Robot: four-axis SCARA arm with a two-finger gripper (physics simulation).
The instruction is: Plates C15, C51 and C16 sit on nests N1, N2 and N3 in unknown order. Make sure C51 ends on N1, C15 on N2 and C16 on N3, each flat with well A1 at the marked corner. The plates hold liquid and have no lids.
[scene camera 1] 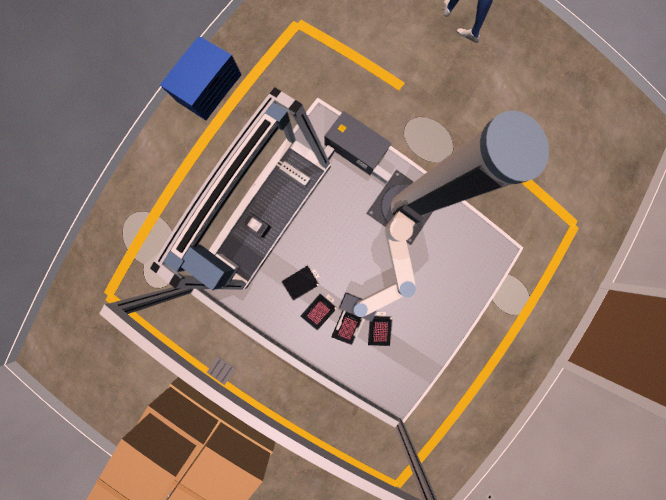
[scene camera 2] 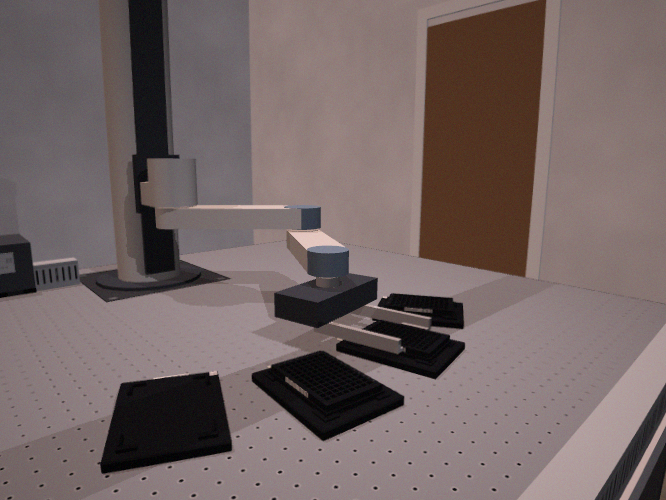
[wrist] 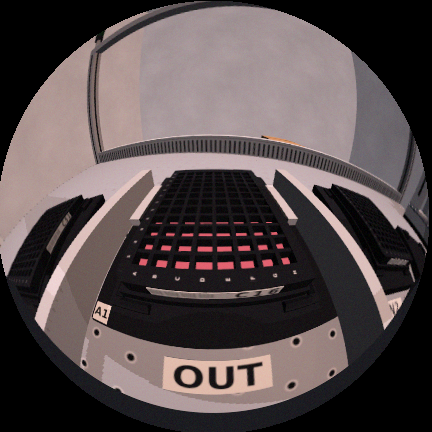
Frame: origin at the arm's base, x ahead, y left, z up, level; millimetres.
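Seen in the pictures: gripper, between the fingertips: (scene camera 1: 346, 332) (scene camera 2: 415, 334) (wrist: 213, 177); arm's base, origin of its link: (scene camera 2: 150, 282).
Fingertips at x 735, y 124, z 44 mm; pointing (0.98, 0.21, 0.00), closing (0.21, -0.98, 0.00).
Pixels of each thing's top centre, then the offset from my fingertips to it. "*": a spot on its surface instead.
- Plate C16, centre of its top: (wrist: 213, 197) (scene camera 2: 402, 334) (scene camera 1: 347, 328) dz -5, dx -22, dy -5 mm
- nest marked OUT, centre of its top: (wrist: 214, 210) (scene camera 2: 401, 341) (scene camera 1: 347, 328) dz -16, dx -22, dy -6 mm
- nest's A1 tag, a spot on its surface: (wrist: 101, 312) * dz -19, dx -108, dy +31 mm
- second plate, centre of its top: (wrist: 37, 233) (scene camera 2: 419, 301) (scene camera 1: 380, 332) dz -5, dx -106, dy +156 mm
- third plate, centre of its top: (scene camera 2: 324, 374) (wrist: 374, 215) (scene camera 1: 318, 313) dz -5, dx -5, dy -182 mm
- end nest N3, centre of its top: (scene camera 2: 168, 404) (scene camera 1: 300, 283) dz -14, dx -79, dy -351 mm
- dark grey box, a spot on its surface: (scene camera 1: 357, 139) * dz +83, dx -851, dy -527 mm
- low rail, a spot on its surface: (scene camera 1: 301, 360) * dz -9, dx +268, dy -108 mm
Plate C16 (scene camera 1: 348, 326) (scene camera 2: 424, 344) (wrist: 202, 250), black with pink liquid, lies flat on the nest marked OUT (wrist: 220, 332). Its letter A is on the side of the nest's A1 tag (wrist: 101, 312). My gripper (scene camera 1: 349, 325) (scene camera 2: 415, 336) (wrist: 213, 177) is shut on C16, with its pads along the two long sides. A second plate (scene camera 1: 381, 331) (scene camera 2: 419, 302) (wrist: 40, 245) sits on N1. A third plate (scene camera 1: 318, 311) (scene camera 2: 322, 376) (wrist: 365, 215) sits on N2. Their codes are not readable. The end nest N3 (scene camera 1: 299, 282) (scene camera 2: 166, 419) holds no plate.
The N1 and N2 plates stand close outside my two fingers. A framed deck machine (scene camera 1: 258, 207) stands at the table's left in scene camera 1, with a dark grey box (scene camera 1: 357, 139) near the column base. A low rail (scene camera 1: 301, 360) edges the table. A person's legs (scene camera 1: 480, 16) show outside.
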